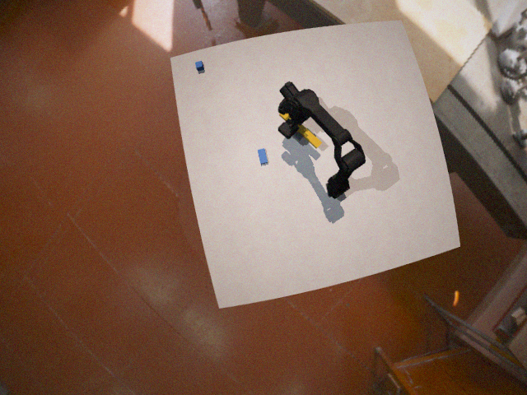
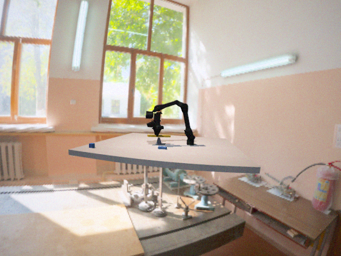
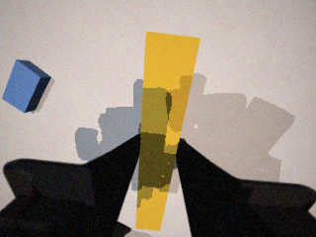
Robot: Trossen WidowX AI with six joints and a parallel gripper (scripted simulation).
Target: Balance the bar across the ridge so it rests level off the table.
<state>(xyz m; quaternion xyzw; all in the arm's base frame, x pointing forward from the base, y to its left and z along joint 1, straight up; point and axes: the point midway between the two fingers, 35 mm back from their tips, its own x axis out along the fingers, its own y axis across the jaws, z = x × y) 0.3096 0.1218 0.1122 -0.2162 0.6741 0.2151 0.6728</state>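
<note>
Now: gripper tip 2 cm past the yellow bar and 2 cm to the left of it. The rest, counted from my gripper tip: blue cube 43 cm ahead, 38 cm to the left, 6 cm below.
</note>
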